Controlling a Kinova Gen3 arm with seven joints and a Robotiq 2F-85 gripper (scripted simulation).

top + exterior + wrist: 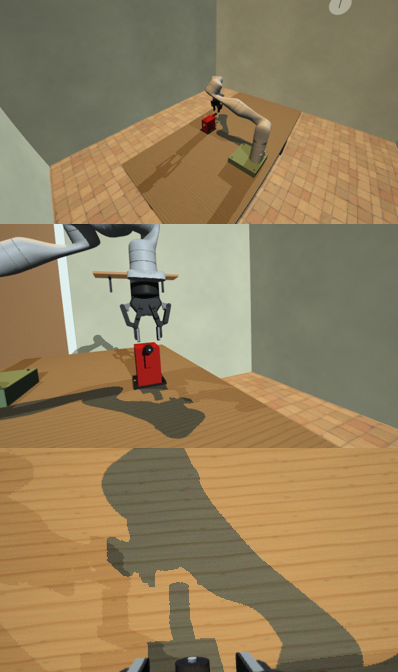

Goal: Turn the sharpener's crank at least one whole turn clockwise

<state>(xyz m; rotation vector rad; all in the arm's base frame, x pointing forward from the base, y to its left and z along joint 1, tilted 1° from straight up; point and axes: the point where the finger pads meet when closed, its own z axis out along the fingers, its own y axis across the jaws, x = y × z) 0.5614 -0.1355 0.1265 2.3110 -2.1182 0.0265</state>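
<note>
My gripper is now 4 cm above the black crank knob and 2 cm to the right of it.
</note>
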